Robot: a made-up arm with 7 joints.
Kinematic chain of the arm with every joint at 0, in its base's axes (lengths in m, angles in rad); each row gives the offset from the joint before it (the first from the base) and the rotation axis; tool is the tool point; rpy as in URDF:
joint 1: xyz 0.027 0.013 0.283 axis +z
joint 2: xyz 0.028 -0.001 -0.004 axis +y
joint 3: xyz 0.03 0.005 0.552 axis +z
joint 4: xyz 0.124 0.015 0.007 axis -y
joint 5: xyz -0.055 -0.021 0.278 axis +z
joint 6: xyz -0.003 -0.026 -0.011 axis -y
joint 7: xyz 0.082 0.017 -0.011 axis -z
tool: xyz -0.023 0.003 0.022 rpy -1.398 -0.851 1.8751
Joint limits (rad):
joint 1: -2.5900..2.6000
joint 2: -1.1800..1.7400
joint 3: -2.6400..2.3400
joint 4: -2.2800..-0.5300
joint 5: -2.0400..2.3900
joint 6: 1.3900..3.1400
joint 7: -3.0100..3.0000
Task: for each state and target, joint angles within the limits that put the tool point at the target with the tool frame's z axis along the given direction. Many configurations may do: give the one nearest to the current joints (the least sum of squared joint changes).
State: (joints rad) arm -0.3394 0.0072 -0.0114 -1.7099 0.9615 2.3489 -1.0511
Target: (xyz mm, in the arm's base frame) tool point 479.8 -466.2 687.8 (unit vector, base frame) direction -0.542 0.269 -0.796
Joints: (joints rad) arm -0.6379 0.3447 -0.1184 -1.6036 1.3174 2.4116 -0.8902
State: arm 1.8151 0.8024 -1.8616 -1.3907 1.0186 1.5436 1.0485
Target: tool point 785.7 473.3 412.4 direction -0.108 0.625 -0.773
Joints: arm 0.9970 1.5257 -1.8676 -1.1474 0.7113 1.6413 1.5887
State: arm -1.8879 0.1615 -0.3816 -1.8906 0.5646 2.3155 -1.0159
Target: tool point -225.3 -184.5 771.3 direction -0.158 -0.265 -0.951
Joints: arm -1.5165 -0.4542 -0.6139 -2.2018 1.4612 1.6550 -1.7088
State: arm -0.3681 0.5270 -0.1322 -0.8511 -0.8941 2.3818 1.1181
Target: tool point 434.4 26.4 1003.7 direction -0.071 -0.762 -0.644
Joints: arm -0.1958 0.0068 0.0614 -1.1319 -1.3487 2.9988 0.8652
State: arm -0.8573 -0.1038 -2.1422 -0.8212 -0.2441 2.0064 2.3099
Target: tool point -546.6 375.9 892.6 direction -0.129 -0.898 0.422
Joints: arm -0.8634 -0.7478 -2.1304 -0.5369 -0.3384 1.8329 2.0512
